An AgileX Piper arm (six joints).
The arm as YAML. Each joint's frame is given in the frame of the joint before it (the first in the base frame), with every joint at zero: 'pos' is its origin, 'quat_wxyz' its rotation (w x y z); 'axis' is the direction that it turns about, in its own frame. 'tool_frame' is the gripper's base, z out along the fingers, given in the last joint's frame.
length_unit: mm
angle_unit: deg
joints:
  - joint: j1
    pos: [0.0, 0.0, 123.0]
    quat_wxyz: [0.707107, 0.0, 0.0, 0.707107]
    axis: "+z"
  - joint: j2
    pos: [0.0, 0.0, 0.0]
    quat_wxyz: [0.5, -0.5, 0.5, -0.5]
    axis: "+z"
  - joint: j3
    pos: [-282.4, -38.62, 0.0]
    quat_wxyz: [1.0, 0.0, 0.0, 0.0]
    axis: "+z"
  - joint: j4
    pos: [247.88, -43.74, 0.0]
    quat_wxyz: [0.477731, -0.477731, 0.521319, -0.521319]
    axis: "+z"
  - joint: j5
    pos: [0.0, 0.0, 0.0]
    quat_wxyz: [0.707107, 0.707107, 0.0, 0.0]
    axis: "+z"
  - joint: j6
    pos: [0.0, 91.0, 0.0]
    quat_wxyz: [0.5, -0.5, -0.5, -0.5]
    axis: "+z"
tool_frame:
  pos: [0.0, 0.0, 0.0]
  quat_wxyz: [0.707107, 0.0, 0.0, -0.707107]
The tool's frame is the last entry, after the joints.
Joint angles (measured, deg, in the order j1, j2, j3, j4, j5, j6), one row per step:
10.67, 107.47, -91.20, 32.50, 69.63, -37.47
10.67, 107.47, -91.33, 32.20, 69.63, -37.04
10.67, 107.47, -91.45, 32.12, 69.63, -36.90
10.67, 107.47, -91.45, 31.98, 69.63, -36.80
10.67, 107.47, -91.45, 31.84, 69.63, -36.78
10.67, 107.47, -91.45, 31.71, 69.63, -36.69
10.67, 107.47, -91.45, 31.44, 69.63, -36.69
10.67, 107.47, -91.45, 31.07, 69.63, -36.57
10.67, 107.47, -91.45, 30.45, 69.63, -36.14
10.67, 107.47, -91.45, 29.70, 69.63, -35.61
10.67, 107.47, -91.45, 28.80, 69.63, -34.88
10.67, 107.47, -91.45, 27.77, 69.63, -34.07
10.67, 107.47, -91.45, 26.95, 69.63, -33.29
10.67, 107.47, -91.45, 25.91, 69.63, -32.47
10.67, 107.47, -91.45, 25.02, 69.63, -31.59
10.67, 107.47, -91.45, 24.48, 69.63, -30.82
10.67, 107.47, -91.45, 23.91, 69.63, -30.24
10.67, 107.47, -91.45, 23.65, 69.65, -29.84
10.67, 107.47, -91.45, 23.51, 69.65, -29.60
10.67, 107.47, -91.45, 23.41, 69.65, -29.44
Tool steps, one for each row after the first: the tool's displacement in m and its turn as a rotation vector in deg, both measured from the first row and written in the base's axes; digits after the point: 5 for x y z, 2 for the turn. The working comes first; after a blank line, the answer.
Tool pose at each row, in the base's axes (x y z in m, rotation vector in deg; the steps are taken from these numbers as rounded here):
0.37361, 0.11704, 0.27657, -53.19, 150.10, 40.51
0.37387, 0.11670, 0.27694, -52.83, 150.35, 40.19
0.37409, 0.11664, 0.27744, -52.70, 150.36, 40.07
0.37410, 0.11646, 0.27733, -52.66, 150.47, 39.92
0.37411, 0.11628, 0.27722, -52.71, 150.53, 39.74
0.37412, 0.11612, 0.27712, -52.67, 150.63, 39.60
0.37415, 0.11577, 0.27691, -52.82, 150.73, 39.25
0.37418, 0.11530, 0.27663, -52.87, 150.93, 38.81
0.37424, 0.11450, 0.27617, -52.67, 151.41, 38.11
0.37431, 0.11354, 0.27562, -52.41, 152.00, 37.27
0.37441, 0.11236, 0.27498, -51.96, 152.74, 36.27
0.37452, 0.11101, 0.27427, -51.47, 153.56, 35.10
0.37462, 0.10992, 0.27371, -50.90, 154.28, 34.19
0.37474, 0.10854, 0.27304, -50.38, 155.07, 32.99
0.37486, 0.10734, 0.27248, -49.69, 155.84, 31.99
0.37493, 0.10661, 0.27215, -48.95, 156.43, 31.42
0.37501, 0.10584, 0.27181, -48.47, 156.92, 30.77
0.37501, 0.10548, 0.27165, -48.08, 157.22, 30.50
0.37503, 0.10529, 0.27157, -47.83, 157.40, 30.36
0.37505, 0.10516, 0.27151, -47.67, 157.51, 30.26

0.00026, -0.00034, 0.00037, -0.22, 0.04, -0.30
0.00048, -0.00040, 0.00087, -0.26, -0.01, -0.41
0.00049, -0.00058, 0.00076, -0.39, 0.01, -0.46
0.00050, -0.00076, 0.00065, -0.52, -0.01, -0.46
0.00051, -0.00092, 0.00055, -0.64, 0.02, -0.51
0.00054, -0.00127, 0.00034, -0.90, -0.03, -0.46
0.00057, -0.00174, 0.00006, -1.24, -0.04, -0.49
0.00063, -0.00254, -0.00040, -1.80, 0.06, -0.74
0.00070, -0.00350, -0.00095, -2.48, 0.20, -1.05
0.00080, -0.00468, -0.00159, -3.27, 0.38, -1.51
0.00091, -0.00603, -0.00230, -4.19, 0.58, -2.02
0.00101, -0.00712, -0.00286, -4.90, 0.79, -2.55
0.00113, -0.00850, -0.00353, -5.82, 0.97, -3.08
0.00125, -0.00970, -0.00409, -6.59, 1.20, -3.69
0.00132, -0.01043, -0.00442, -7.03, 1.44, -4.28
0.00140, -0.01120, -0.00476, -7.53, 1.59, -4.69
0.00140, -0.01156, -0.00492, -7.74, 1.73, -4.99
0.00142, -0.01175, -0.00500, -7.85, 1.81, -5.18
0.00144, -0.01188, -0.00506, -7.93, 1.86, -5.30

